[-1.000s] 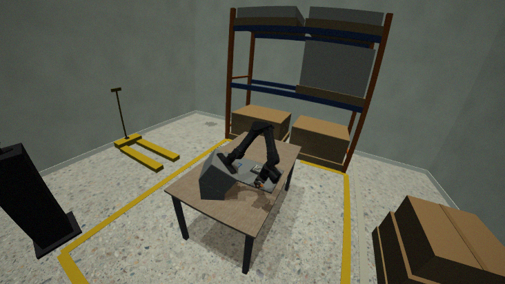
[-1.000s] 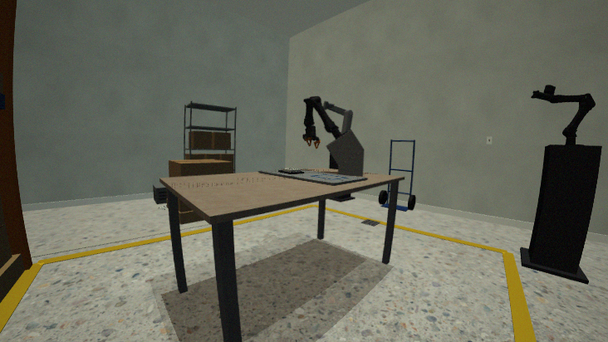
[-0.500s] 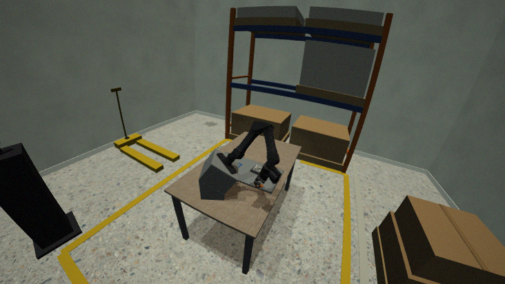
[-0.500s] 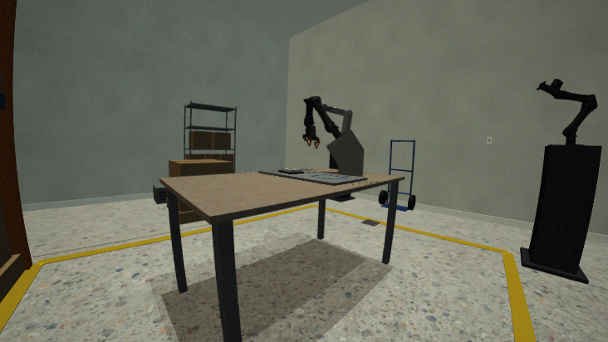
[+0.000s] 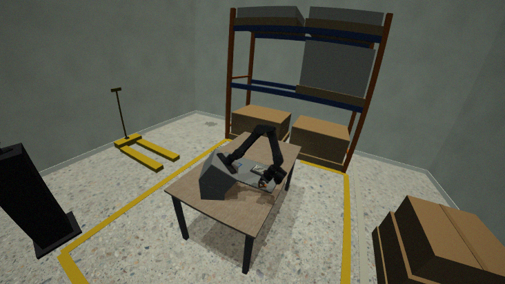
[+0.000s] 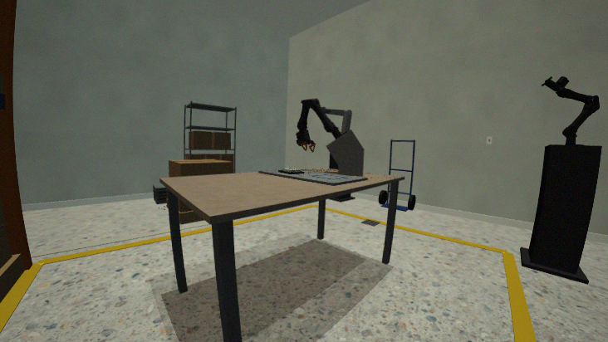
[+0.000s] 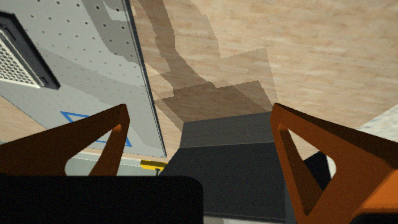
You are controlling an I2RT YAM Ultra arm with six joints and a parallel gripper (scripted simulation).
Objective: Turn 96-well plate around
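My hand is 32 cm short of the cream 96-well plate, 17 cm to the right of it and 14 cm above it. Round my hand: dark plate nest N1 (32 cm ahead, 17 cm to the left, 16 cm below); then A1 label (38 cm ahead, 24 cm to the left, 15 cm below).
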